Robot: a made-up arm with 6 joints.
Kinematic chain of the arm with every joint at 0, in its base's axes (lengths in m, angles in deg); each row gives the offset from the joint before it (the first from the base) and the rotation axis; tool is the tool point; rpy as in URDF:
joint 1: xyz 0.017 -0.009 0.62 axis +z
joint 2: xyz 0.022 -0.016 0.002 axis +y
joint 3: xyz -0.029 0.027 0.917 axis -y
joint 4: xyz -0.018 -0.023 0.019 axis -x
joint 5: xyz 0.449 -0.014 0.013 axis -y
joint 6: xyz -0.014 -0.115 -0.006 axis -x
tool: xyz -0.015 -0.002 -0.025 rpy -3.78 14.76 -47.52
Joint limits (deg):
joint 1: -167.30..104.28
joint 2: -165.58..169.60
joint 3: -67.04..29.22
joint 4: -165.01..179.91
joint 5: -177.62..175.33
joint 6: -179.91..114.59
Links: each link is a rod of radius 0.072 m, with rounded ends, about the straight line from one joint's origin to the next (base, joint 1, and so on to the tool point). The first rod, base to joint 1, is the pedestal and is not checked.
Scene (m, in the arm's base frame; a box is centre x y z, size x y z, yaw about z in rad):
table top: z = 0
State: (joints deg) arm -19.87 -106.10 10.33 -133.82 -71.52 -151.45
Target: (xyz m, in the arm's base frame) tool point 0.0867 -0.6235 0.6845
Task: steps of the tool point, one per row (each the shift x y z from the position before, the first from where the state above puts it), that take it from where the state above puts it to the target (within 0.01 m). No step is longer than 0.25 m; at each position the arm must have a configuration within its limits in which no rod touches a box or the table.
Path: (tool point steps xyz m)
1: -0.0183 -0.2424 0.0026
2: 0.0441 -0.2286 -0.0012
3: 0.0979 -0.1993 -0.0055
4: 0.1399 -0.1587 -0.0093
5: 0.1678 -0.1108 -0.0134
6: 0.1811 -0.0597 -0.0169
7: 0.1804 -0.0097 -0.0207
8: 0.1673 0.0355 -0.0239

